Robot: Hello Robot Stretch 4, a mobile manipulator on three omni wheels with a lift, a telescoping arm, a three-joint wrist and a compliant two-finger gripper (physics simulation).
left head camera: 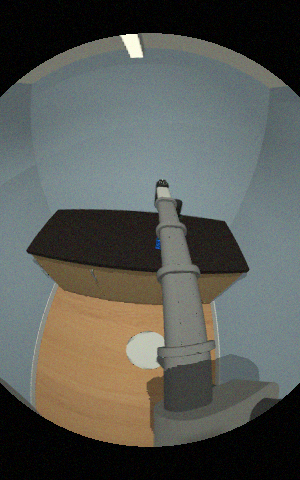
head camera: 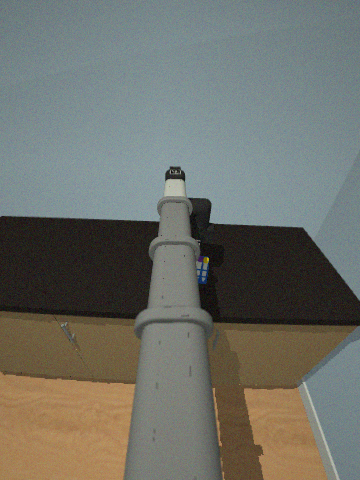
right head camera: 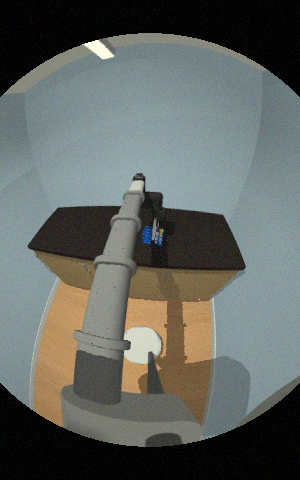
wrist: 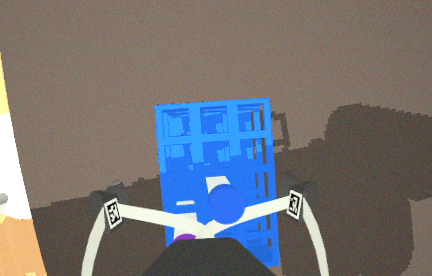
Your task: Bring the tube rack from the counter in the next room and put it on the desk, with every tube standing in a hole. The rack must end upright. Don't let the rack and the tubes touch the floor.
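Places are measured from the robot's base along level axes (x right, y down, z ahead), in millimetres.
Where they show: gripper, between the fingertips: (right head camera: 154, 238) (wrist: 204, 193); robot's base, origin of its link: (left head camera: 146, 349) (right head camera: 140, 343).
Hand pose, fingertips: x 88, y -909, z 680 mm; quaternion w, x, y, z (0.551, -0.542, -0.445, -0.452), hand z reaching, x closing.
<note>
Each offset is from my fingertips to the top centre of the thing. "spot": to the spot under its first point. Level surfaces: height alone.
The blue tube rack {dz +13, dx -12, dy -49 mm} (head camera: 202, 281) (left head camera: 158, 244) (right head camera: 147, 235) (wrist: 195, 136) stands upright on the dark counter top {dy +26 mm} (head camera: 270, 275) (left head camera: 100, 235) (right head camera: 200, 245) (wrist: 90, 75). A blue-capped tube {dz +13, dx -11, dy -96 mm} (wrist: 226, 204) stands in it near the middle. A purple cap {dz -16, dx +12, dy -97 mm} (wrist: 185, 237) shows partly behind the gripper body. A yellow cap {dz -22, dx +33, dy -96 mm} (head camera: 206, 260) (right head camera: 161, 231) shows at the rack's far end. My gripper (wrist: 204, 193) is open above the rack, one fingertip out past each long side, the right one closer. Their height against the rack is unclear. The arm hides part of the rack in the head views. The desk does not show.
The counter's tan cabinet front {spot: dz -177, dx +401, dy +320 mm} (head camera: 280, 350) has handles facing me. A wall (head camera: 100, 125) rises behind the counter, with side walls left and right. A white disc (left head camera: 144, 350) (right head camera: 143, 345) lies on the wooden floor {dy +937 mm} (left head camera: 80, 350) (right head camera: 65, 345) before it. My arm (head camera: 175, 390) reaches across the counter.
</note>
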